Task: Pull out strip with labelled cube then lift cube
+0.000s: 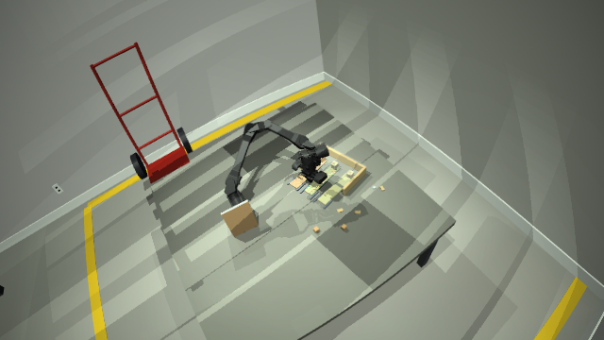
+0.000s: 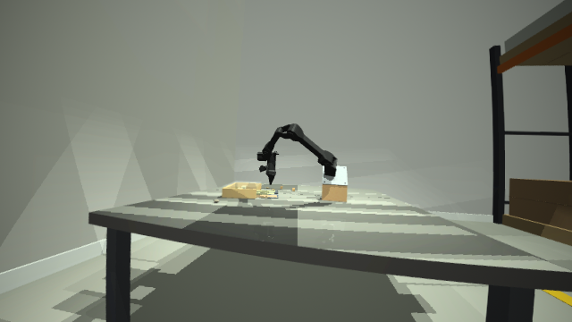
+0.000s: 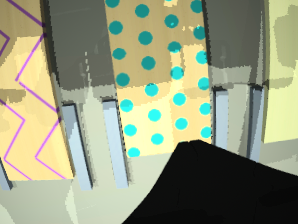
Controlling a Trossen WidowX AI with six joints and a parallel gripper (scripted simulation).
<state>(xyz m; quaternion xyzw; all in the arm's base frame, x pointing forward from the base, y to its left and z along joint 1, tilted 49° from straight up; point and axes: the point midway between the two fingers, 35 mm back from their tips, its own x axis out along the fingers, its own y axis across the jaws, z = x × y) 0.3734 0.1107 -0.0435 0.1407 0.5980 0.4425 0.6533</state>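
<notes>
My gripper tip is 7 cm short of the pale strip, 7 cm to the left of it and 6 cm above it.
</notes>
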